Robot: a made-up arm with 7 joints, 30 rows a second.
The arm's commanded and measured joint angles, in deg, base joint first. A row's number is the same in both.
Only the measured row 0 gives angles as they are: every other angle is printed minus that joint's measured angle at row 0.
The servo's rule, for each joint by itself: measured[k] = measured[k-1] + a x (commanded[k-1-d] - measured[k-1]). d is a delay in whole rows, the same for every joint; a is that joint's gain. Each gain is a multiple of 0.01, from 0.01 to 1. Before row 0 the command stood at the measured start. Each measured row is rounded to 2 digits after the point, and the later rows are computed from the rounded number. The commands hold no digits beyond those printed.
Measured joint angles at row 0:
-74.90, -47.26, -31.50, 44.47, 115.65, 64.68, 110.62
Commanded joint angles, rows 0 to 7:
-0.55, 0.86, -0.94, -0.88, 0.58, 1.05, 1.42
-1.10, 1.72, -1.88, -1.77, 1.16, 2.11, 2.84
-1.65, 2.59, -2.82, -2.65, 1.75, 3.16, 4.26
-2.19, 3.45, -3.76, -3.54, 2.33, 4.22, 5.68
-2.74, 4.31, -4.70, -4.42, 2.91, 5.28, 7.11
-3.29, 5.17, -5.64, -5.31, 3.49, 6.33, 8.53
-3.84, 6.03, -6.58, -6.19, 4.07, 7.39, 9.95
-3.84, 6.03, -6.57, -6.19, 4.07, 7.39, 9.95
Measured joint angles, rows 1 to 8:
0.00, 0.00, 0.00, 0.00, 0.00, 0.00, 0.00
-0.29, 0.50, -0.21, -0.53, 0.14, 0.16, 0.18
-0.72, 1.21, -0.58, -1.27, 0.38, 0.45, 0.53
-1.21, 2.01, -1.07, -2.10, 0.71, 0.86, 1.01
-1.73, 2.85, -1.66, -2.96, 1.10, 1.36, 1.62
-2.27, 3.70, -2.33, -3.84, 1.53, 1.95, 2.33
-2.81, 4.55, -3.06, -4.72, 2.00, 2.61, 3.14
-3.36, 5.41, -3.83, -5.60, 2.50, 3.33, 4.03
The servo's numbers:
d 1
a 0.53 0.58 0.22 0.60 0.24 0.15 0.13

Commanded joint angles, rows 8 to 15:
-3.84, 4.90, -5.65, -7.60, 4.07, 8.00, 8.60
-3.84, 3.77, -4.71, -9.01, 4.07, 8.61, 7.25
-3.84, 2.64, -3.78, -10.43, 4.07, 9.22, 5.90
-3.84, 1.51, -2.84, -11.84, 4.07, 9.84, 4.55
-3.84, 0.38, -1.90, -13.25, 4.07, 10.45, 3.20
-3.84, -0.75, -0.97, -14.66, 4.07, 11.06, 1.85
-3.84, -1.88, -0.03, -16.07, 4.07, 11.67, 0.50
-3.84, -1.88, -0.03, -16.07, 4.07, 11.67, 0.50
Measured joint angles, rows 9 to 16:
-3.61, 5.77, -4.43, -5.95, 2.88, 3.94, 4.80
-3.73, 5.27, -4.70, -6.94, 3.17, 4.55, 5.29
-3.79, 4.40, -4.70, -8.18, 3.39, 5.16, 5.54
-3.82, 3.38, -4.50, -9.53, 3.55, 5.77, 5.59
-3.83, 2.30, -4.13, -10.92, 3.67, 6.38, 5.45
-3.84, 1.19, -3.64, -12.32, 3.77, 6.99, 5.16
-3.84, 0.06, -3.05, -13.72, 3.84, 7.60, 4.73
-3.84, -1.07, -2.39, -15.13, 3.90, 8.21, 4.18

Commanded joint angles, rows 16 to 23:
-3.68, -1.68, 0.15, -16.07, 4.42, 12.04, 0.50
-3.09, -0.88, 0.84, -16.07, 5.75, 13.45, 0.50
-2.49, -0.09, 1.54, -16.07, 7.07, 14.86, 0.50
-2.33, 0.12, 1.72, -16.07, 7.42, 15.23, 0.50
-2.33, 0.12, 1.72, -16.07, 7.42, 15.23, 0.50
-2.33, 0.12, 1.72, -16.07, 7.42, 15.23, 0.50
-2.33, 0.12, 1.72, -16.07, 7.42, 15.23, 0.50
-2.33, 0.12, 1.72, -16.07, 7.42, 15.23, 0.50
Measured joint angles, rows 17 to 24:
-3.84, -1.54, -1.87, -15.69, 3.94, 8.73, 3.70
-3.76, -1.62, -1.43, -15.92, 4.06, 9.23, 3.28
-3.40, -1.19, -0.93, -16.01, 4.47, 9.86, 2.92
-2.92, -0.55, -0.39, -16.05, 5.09, 10.61, 2.61
-2.61, -0.16, 0.07, -16.06, 5.65, 11.30, 2.34
-2.46, 0.00, 0.43, -16.07, 6.07, 11.89, 2.10
-2.39, 0.07, 0.71, -16.07, 6.39, 12.39, 1.89
-2.36, 0.10, 0.93, -16.07, 6.64, 12.82, 1.71

